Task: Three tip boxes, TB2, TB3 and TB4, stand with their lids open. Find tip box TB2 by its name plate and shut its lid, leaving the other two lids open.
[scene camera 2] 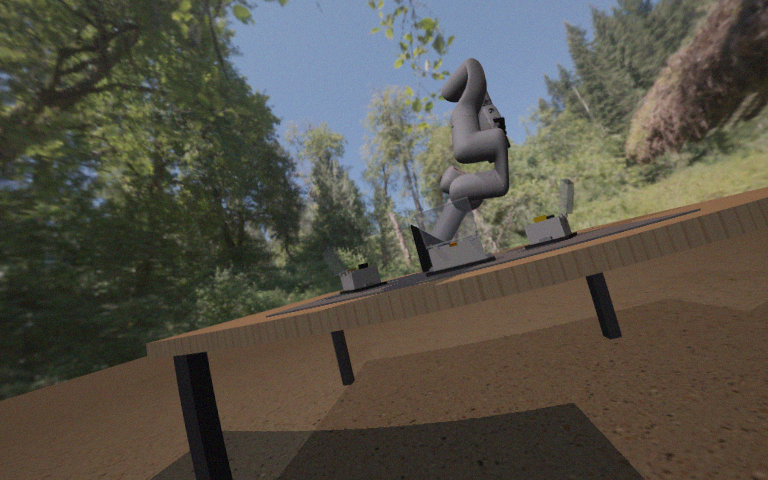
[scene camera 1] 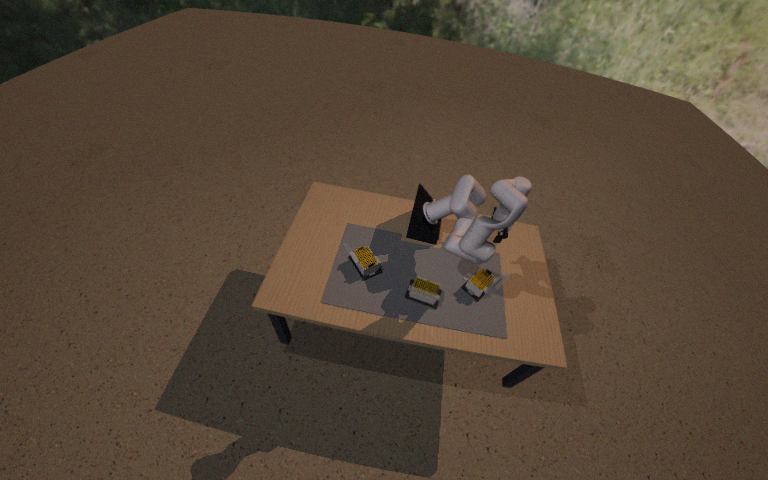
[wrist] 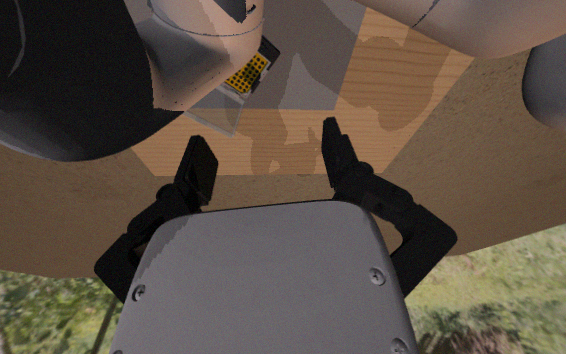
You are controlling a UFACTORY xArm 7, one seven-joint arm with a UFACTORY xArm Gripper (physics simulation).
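Seen in the pictures: gripper, between the fingertips: [scene camera 1: 493, 234] [wrist: 265, 141]; arm's base, origin of its link: [scene camera 1: 429, 213].
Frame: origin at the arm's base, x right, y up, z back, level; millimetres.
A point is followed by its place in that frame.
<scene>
Three white tip boxes with yellow tip racks stand on the grey mat: a left box [scene camera 1: 365, 261] [scene camera 2: 360, 278] @[x 238, y -80, z -394 mm], a middle box [scene camera 1: 424, 292] @[x -24, y 29, z -509 mm] [scene camera 2: 457, 254] @[x -37, y -82, z -470 mm] and a right box [scene camera 1: 479, 284] [scene camera 2: 547, 230] @[x -278, y -81, z -364 mm]. Their clear lids are raised. The right box's lid [scene camera 1: 498, 281] @[x -377, y -32, z -319 mm] [scene camera 2: 568, 195] @[x -345, y -11, z -384 mm] stands on its outer side. A partly hidden box [wrist: 248, 74] @[x -328, y -57, z -276 mm] shows in the wrist view with its open lid [wrist: 220, 112] @[x -380, y -10, z -329 mm]. No name plate is readable, so I cannot tell which is TB2. My gripper [scene camera 1: 500, 235] @[x -267, y 193, z -247 mm] [wrist: 265, 141] @[x -267, y 193, z -247 mm] is open and empty, high above the table's right part, apart from the boxes.
The grey mat [scene camera 1: 345, 294] @[x 310, y -114, z -524 mm] [wrist: 320, 50] @[x -295, y -114, z -135 mm] lies on the wooden table [scene camera 1: 294, 254] @[x 617, y -118, z -373 mm] [scene camera 2: 283, 331] @[x 284, y -140, z -677 mm] [wrist: 385, 145] @[x -547, y -117, z 161 mm]. A black upright panel [scene camera 1: 420, 223] @[x 40, y 13, z -101 mm] [scene camera 2: 420, 249] @[x 80, y -24, z -101 mm] stands at the arm's base behind the mat. The bent arm [scene camera 1: 467, 195] @[x -127, y 257, z -108 mm] [scene camera 2: 468, 124] @[x -175, y 261, z -381 mm] reaches over the back right of the mat.
</scene>
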